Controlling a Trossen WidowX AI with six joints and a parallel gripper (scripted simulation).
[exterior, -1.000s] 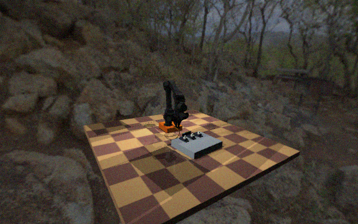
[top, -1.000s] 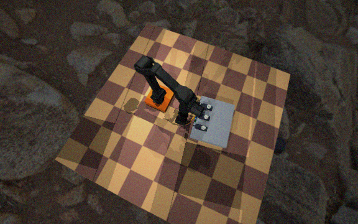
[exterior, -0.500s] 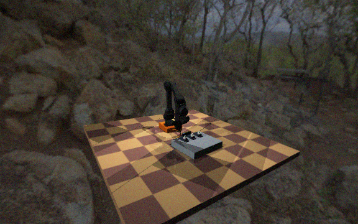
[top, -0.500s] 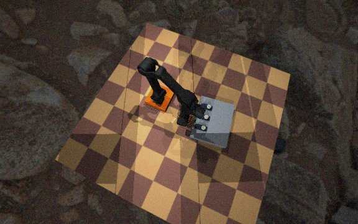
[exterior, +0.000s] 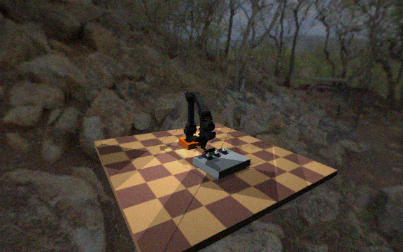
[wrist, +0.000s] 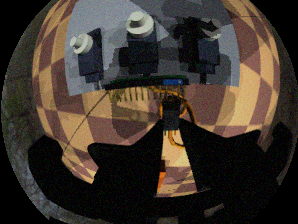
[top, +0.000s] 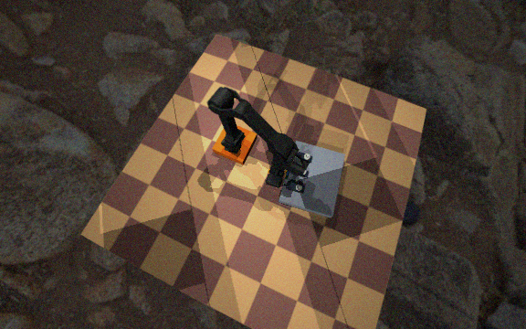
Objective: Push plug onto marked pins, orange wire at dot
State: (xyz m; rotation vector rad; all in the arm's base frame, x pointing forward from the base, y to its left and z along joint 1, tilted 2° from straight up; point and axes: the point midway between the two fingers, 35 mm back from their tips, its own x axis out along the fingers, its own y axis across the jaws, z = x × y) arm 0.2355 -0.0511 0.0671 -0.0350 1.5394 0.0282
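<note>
Now: the dark servo 100 mm ahead of my gripper tip, 30 mm to the left of it and 20 mm below it. From my gripper tip the other things lie so: grey printed holder (200 mm ahead, 50 mm below, 30 mm to the left).
</note>
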